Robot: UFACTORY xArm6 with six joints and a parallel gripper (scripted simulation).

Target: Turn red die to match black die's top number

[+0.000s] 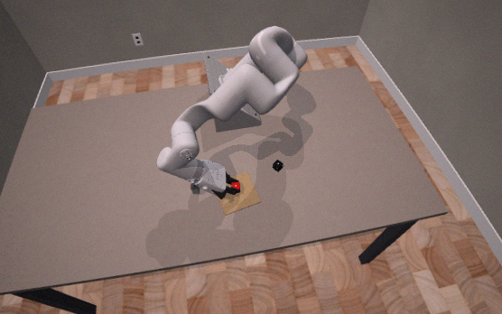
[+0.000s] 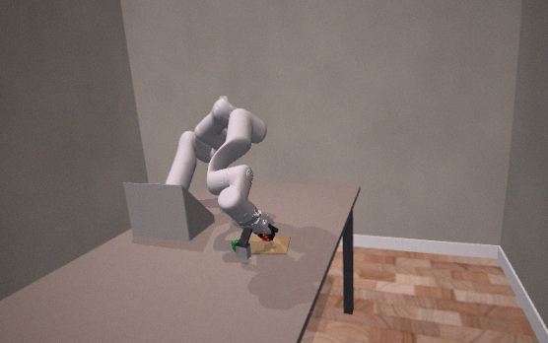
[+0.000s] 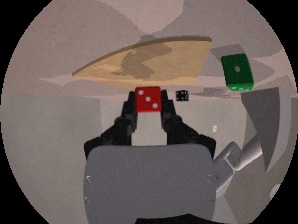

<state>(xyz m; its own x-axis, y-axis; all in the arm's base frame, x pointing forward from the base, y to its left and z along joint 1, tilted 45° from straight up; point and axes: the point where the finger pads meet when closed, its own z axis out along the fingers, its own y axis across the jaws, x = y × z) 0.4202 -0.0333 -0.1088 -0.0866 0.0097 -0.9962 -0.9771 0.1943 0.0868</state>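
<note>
Right now the tan mat is 50 mm below my hand and 10 mm to the left of it. The rest, counted from my hand: black die: 190 mm to the left, 60 mm behind, 30 mm below; green die: 100 mm behind, 40 mm to the right, 30 mm below; red die: 10 mm to the left, 10 mm below.
</note>
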